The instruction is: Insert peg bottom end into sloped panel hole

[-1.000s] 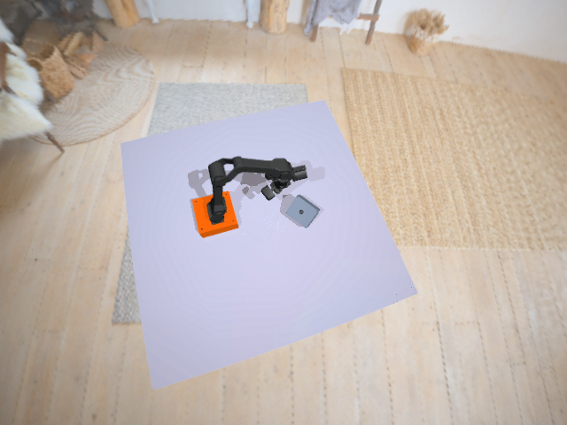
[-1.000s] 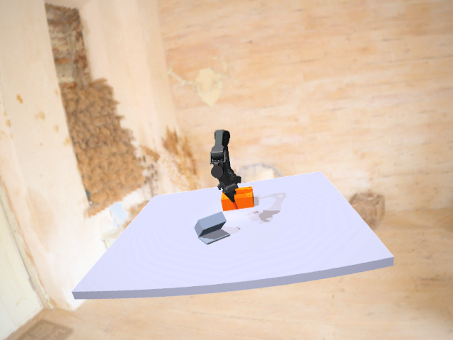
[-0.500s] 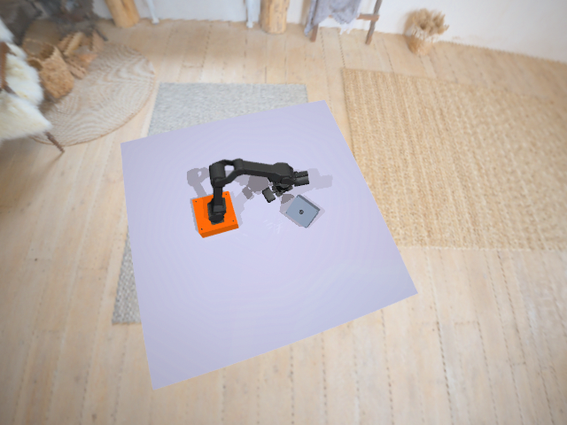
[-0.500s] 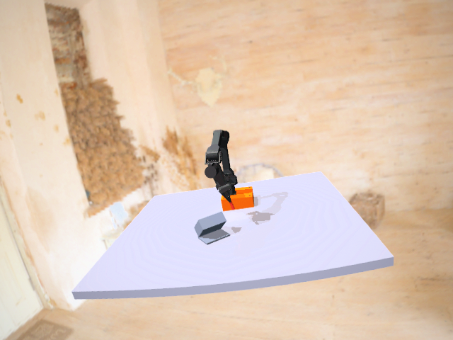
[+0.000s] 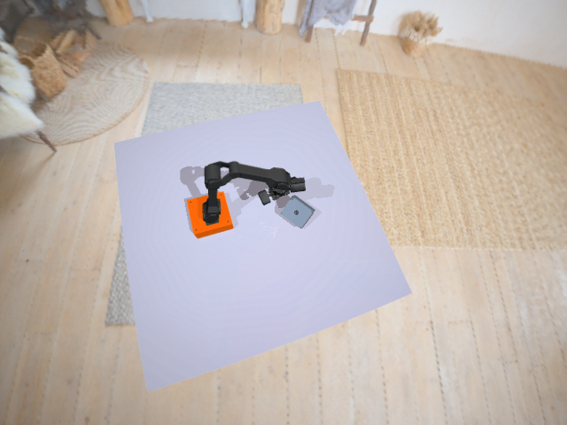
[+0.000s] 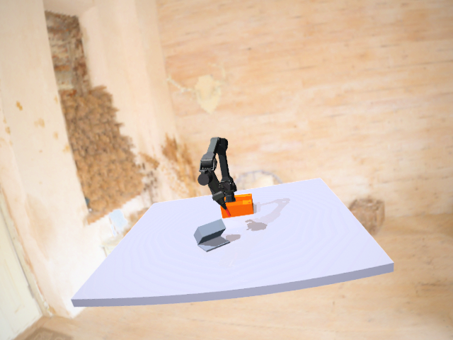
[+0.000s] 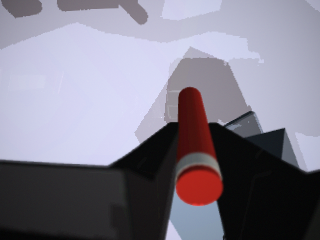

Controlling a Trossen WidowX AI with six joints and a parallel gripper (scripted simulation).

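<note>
Now: the sloped panel 90 mm to the right of my gripper tip, 80 mm below it and 80 mm ahead of it. From my gripper tip the other things lie so: flat foot plate 140 mm below, 90 mm ahead, 80 mm to the right; red peg 20 mm above.
</note>
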